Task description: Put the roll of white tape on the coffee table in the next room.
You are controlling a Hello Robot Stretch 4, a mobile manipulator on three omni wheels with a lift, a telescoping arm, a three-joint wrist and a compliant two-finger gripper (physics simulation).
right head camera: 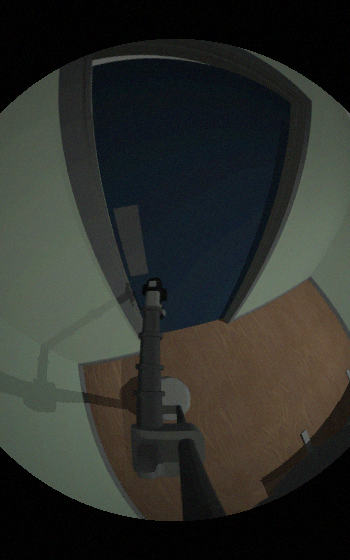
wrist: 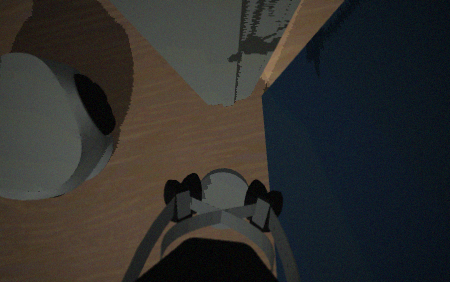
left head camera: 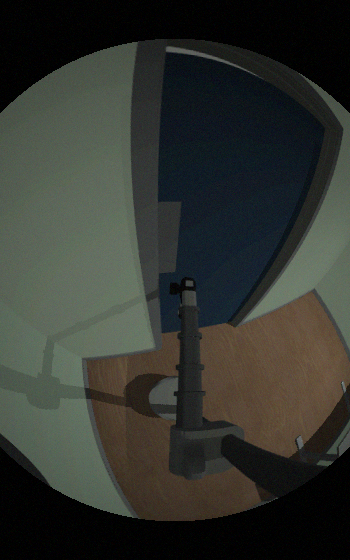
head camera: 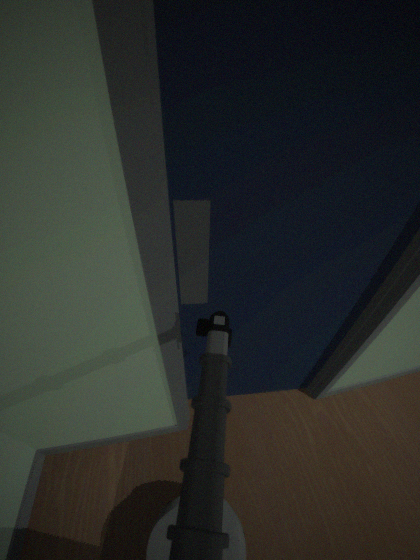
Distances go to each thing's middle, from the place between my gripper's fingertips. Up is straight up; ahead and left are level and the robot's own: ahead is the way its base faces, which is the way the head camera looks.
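Roll of white tape [wrist: 224,188]: my gripper 10 mm below it.
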